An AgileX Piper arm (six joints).
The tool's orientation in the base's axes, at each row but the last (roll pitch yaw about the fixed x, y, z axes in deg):
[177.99, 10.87, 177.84]
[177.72, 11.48, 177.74]
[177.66, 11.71, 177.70]
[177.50, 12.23, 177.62]
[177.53, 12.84, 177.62]
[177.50, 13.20, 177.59]
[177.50, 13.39, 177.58]
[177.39, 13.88, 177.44]
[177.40, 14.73, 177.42]
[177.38, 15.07, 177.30]
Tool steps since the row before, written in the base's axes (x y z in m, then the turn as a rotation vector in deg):
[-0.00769, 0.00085, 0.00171, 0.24, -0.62, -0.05]
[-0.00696, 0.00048, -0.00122, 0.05, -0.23, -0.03]
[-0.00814, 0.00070, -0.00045, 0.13, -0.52, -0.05]
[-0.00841, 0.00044, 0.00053, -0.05, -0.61, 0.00]
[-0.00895, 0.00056, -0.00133, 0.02, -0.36, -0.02]
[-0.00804, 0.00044, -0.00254, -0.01, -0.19, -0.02]
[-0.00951, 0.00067, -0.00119, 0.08, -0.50, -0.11]
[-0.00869, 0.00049, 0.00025, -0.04, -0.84, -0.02]
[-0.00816, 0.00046, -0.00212, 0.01, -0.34, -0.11]
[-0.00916, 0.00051, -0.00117, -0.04, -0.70, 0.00]
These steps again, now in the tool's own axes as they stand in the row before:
[0.00726, 0.00067, -0.00311, -0.25, -0.61, 0.08]
[0.00708, 0.00021, -0.00018, -0.05, -0.23, 0.03]
[0.00808, 0.00042, -0.00120, -0.14, -0.52, 0.06]
[0.00812, 0.00019, -0.00230, 0.02, -0.61, -0.03]
[0.00904, 0.00022, -0.00069, -0.03, -0.36, 0.01]
[0.00842, 0.00007, 0.00064, 0.01, -0.19, 0.01]
[0.00955, 0.00031, -0.00104, -0.07, -0.50, 0.11]
[0.00839, 0.00021, -0.00232, 0.01, -0.84, -0.02]
[0.00844, 0.00009, -0.00002, 0.00, -0.34, 0.10]
[0.00916, 0.00014, -0.00125, 0.01, -0.70, -0.03]

